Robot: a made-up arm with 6 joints.
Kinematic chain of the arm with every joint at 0, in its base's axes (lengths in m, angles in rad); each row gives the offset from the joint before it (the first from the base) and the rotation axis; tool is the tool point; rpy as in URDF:
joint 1: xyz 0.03 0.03 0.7 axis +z
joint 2: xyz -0.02 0 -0.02 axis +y
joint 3: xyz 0 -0.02 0.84 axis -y
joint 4: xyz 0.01 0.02 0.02 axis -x
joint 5: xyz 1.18 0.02 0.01 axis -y
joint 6: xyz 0.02 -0.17 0 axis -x
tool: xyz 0.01 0 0.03 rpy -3.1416 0 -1.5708
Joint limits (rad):
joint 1: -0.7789..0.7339
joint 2: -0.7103..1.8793
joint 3: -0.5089..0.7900
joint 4: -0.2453..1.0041
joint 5: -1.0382..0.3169
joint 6: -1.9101..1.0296
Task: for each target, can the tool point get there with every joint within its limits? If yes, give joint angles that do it. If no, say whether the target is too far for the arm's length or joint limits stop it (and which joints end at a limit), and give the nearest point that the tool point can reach.
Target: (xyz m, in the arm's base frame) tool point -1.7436 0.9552 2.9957
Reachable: no: too far | nearest point -0.5653 0.3405 2.5421 | short by 1.404 m
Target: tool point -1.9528 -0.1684 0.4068
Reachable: no: joint limits stop it (at a limit: joint 1, joint 2, joint 3, joint 4, joint 5) | nearest point -0.1778 -0.0037 -0.3672 | short by 1.943 m
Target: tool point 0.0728 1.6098 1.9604
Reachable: no: joint limits stop it (at a limit: joint 1, joint 4, joint 5) | nearest point 0.8629 0.7338 1.9604 | short by 1.180 m
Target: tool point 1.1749 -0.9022 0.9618
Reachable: yes | joints -0.6048 0.4381 -0.0567 0.4939 -0.2610 0.0552
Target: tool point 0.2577 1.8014 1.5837
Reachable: no: joint limits stop it (at a limit: joint 1, joint 4, joint 5) | nearest point 1.0602 0.9117 1.5837 | short by 1.198 m
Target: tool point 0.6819 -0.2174 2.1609
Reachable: yes | joints -0.1686 -0.3803 0.1351 0.4488 -0.4635 -0.3358
